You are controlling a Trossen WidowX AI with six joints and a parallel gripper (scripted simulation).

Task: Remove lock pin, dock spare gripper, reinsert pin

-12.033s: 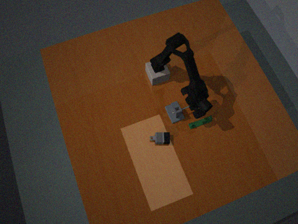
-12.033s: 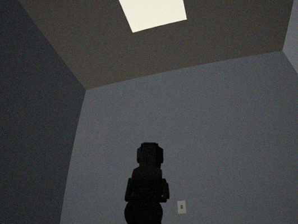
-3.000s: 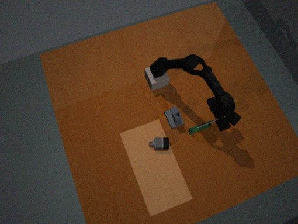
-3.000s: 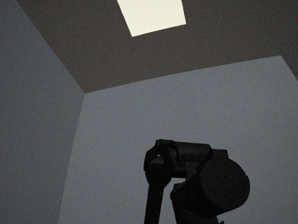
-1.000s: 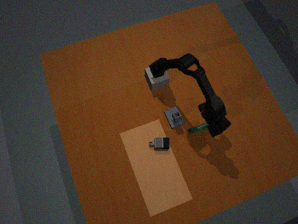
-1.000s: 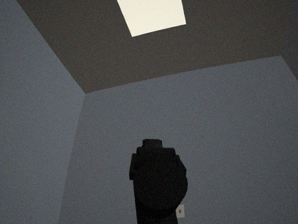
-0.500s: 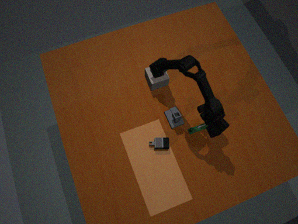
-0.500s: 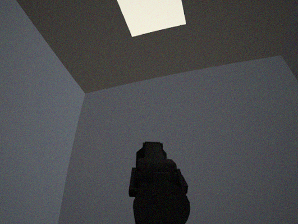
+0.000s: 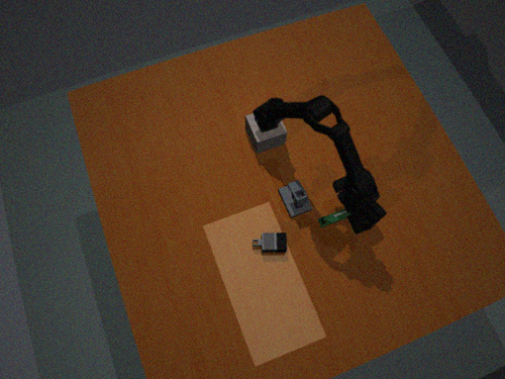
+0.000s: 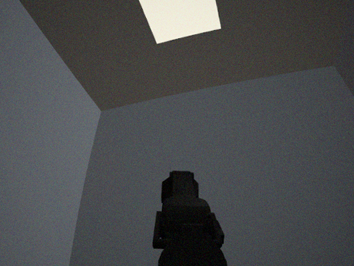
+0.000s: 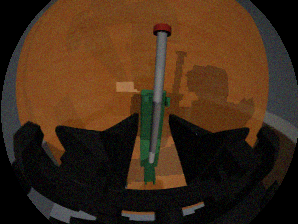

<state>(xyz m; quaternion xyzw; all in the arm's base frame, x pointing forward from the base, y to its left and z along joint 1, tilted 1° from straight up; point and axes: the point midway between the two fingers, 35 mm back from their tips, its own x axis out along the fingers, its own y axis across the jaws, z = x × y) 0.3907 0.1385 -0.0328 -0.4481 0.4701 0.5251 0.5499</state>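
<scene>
The flat green strip is 4 cm to the right of my gripper tip. The rest, counted from my gripper tip: spare gripper (1 cm behind, 30 cm to the right); then grey mount (11 cm behind, 15 cm to the right, 3 cm above).
</scene>
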